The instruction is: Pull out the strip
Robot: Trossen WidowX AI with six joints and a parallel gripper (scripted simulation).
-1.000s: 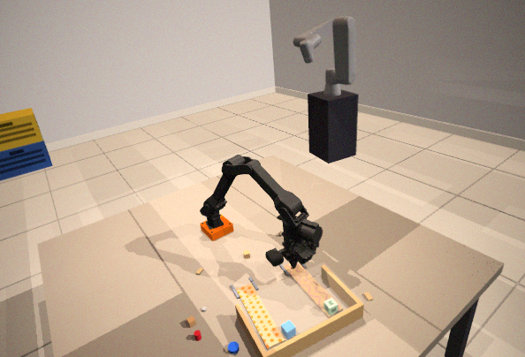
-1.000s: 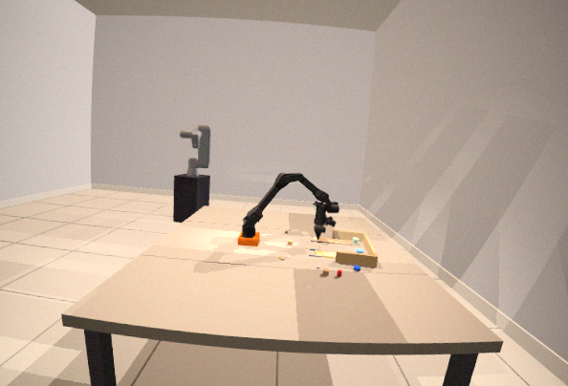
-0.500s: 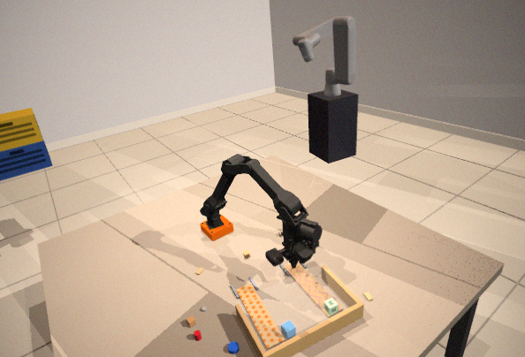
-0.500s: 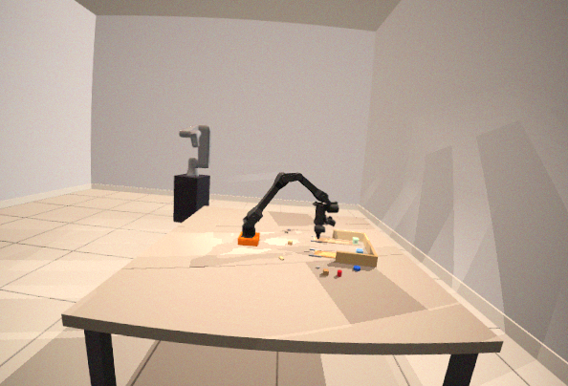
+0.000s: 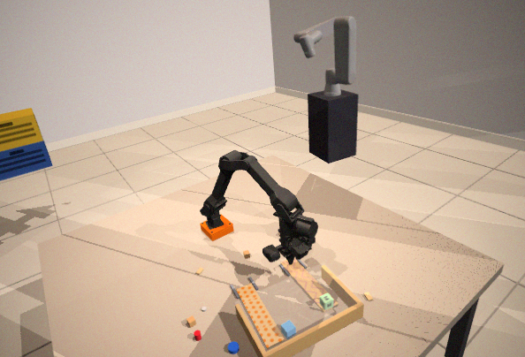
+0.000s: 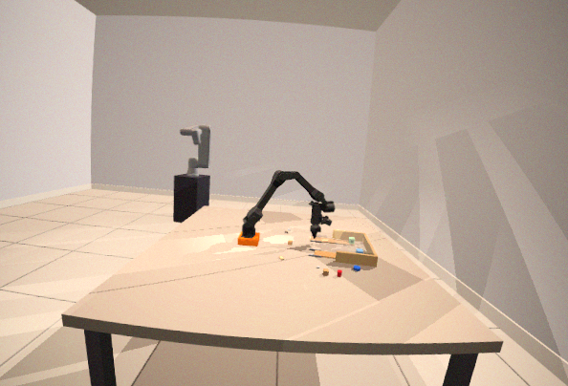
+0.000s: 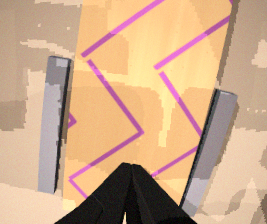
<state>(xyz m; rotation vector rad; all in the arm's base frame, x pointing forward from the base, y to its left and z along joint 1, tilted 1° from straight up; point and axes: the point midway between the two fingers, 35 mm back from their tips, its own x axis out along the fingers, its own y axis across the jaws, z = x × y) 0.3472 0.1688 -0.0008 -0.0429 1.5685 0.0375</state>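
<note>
Right now my gripper tip is 10 cm short of the zigzag strip and 1 cm to the right of it. From my gripper tip the other things lie so: blue disc: 21 cm ahead, 30 cm to the right; red cylinder: 12 cm ahead, 38 cm to the right, 1 cm above.
</note>
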